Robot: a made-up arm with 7 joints. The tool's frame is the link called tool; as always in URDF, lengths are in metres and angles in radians. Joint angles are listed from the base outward. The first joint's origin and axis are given. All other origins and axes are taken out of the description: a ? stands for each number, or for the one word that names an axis. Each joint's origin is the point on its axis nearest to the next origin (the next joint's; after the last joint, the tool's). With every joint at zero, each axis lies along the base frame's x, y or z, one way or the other. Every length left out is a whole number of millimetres.
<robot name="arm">
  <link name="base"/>
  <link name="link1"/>
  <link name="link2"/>
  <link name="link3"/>
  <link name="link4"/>
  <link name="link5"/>
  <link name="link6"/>
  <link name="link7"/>
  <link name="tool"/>
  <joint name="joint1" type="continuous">
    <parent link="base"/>
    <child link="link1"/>
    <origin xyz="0 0 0.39" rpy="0 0 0"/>
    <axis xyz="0 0 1"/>
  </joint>
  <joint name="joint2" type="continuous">
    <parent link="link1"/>
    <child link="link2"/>
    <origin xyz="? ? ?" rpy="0 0 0"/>
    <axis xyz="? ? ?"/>
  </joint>
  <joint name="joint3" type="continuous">
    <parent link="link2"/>
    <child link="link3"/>
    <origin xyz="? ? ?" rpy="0 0 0"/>
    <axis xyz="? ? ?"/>
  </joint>
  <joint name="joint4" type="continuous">
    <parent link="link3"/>
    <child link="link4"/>
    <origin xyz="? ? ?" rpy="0 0 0"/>
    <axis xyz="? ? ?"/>
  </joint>
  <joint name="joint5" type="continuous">
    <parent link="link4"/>
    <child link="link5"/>
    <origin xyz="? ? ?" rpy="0 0 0"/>
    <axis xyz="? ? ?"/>
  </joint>
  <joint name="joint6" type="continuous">
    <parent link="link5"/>
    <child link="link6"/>
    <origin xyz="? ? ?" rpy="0 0 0"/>
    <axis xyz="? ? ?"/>
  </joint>
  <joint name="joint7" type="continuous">
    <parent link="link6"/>
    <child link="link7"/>
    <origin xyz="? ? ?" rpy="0 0 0"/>
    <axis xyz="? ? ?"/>
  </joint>
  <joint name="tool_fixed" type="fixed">
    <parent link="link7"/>
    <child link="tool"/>
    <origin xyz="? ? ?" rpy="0 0 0"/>
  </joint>
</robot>
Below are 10 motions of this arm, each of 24 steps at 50 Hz.
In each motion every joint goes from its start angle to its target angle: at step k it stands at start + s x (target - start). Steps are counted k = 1, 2, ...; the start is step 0. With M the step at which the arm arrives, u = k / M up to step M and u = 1 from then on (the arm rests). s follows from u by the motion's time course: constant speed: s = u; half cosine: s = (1 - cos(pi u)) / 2; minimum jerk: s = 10 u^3 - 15 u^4 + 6 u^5.
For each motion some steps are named. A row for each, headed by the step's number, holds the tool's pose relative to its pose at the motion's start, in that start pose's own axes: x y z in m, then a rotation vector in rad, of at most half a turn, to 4 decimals.
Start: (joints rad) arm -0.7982 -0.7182 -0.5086 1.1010 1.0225 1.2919 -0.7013
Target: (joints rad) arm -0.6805 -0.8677 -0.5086 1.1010 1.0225 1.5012 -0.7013
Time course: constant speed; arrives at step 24
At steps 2, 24:
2: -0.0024 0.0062 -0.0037 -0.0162 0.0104 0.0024
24: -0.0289 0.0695 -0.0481 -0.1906 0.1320 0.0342

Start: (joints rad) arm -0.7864 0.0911 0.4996 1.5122 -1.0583 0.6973 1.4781
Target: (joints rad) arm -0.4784 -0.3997 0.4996 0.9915 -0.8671 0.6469 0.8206
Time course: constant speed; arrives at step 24
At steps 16, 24:
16: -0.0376 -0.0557 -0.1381 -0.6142 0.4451 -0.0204
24: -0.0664 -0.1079 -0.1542 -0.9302 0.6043 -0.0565

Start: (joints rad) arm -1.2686 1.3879 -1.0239 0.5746 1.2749 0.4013 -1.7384
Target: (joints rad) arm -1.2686 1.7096 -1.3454 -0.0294 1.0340 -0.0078 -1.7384
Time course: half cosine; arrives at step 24
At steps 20, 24:
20: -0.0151 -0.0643 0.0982 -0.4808 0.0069 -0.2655
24: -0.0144 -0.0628 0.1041 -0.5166 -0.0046 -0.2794

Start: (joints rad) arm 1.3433 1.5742 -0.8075 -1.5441 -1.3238 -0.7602 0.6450
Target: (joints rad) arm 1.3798 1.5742 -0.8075 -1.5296 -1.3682 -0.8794 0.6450
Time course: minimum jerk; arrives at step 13
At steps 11, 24:
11: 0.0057 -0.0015 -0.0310 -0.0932 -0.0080 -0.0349
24: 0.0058 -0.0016 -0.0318 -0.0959 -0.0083 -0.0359

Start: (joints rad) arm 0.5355 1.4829 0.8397 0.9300 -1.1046 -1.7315 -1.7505
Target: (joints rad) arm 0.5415 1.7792 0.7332 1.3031 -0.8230 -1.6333 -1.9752
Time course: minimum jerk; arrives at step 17
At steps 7, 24:
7: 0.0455 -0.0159 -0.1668 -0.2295 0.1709 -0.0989
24: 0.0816 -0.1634 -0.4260 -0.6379 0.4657 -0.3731

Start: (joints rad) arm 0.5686 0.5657 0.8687 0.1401 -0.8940 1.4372 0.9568
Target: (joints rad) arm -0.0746 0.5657 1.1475 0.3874 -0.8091 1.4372 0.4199
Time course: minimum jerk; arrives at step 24
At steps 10, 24:
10: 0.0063 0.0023 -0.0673 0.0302 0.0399 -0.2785
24: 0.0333 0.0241 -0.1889 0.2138 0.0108 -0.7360

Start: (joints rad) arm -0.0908 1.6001 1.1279 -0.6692 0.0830 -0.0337 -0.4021
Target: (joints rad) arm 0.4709 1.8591 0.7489 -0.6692 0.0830 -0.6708 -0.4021
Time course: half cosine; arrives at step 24
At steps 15, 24:
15: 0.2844 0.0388 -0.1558 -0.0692 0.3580 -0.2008
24: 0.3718 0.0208 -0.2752 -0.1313 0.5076 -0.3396

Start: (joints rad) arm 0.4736 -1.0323 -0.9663 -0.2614 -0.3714 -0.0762 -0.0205
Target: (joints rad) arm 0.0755 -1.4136 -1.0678 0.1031 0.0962 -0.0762 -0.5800
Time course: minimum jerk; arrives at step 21
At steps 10, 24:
10: -0.0365 0.0448 -0.2529 0.2043 0.6691 0.0981
24: -0.2259 0.1175 -0.4168 0.4711 1.4788 0.2284

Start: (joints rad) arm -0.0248 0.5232 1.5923 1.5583 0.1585 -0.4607 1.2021
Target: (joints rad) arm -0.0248 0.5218 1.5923 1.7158 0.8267 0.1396 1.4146
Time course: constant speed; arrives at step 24
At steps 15, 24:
15: -0.0081 -0.1729 0.0455 0.4311 0.0718 -0.2618
24: -0.0334 -0.3286 0.0628 0.6494 0.0470 -0.4893

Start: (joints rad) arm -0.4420 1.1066 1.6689 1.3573 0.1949 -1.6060 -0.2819
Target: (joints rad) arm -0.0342 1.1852 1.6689 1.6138 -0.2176 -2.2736 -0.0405
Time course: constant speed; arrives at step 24
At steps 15, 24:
15: 0.0205 -0.3844 0.3447 0.0612 -0.5767 -0.6472
24: -0.1441 -0.5987 0.5146 0.0982 -0.9201 -1.0201

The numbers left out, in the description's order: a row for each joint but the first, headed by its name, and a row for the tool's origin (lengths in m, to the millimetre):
joint2: xyz -0.08 0.06 0, axis 1 0 0
joint3: xyz 0 -0.07 0.23, axis 0 0 -1
joint4: xyz -0.09 -0.32 0, axis 0 1 0
joint5: xyz 0.21 0 -0.04, axis 1 0 0
joint6: xyz 0 -0.2 0.18, axis 0 0 1
joint7: xyz -0.04 0.38 0, axis 0 -1 0
tool: xyz 0.39 0 -0.08

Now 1 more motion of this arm.
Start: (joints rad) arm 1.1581 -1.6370 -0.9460 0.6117 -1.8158 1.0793 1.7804
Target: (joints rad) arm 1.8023 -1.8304 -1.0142 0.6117 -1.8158 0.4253 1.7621
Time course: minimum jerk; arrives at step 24
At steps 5, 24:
5: 0.0065 0.0024 -0.0335 -0.0503 0.0434 0.0055
24: -0.0930 -0.0978 -0.4505 -0.7000 0.6862 0.2120

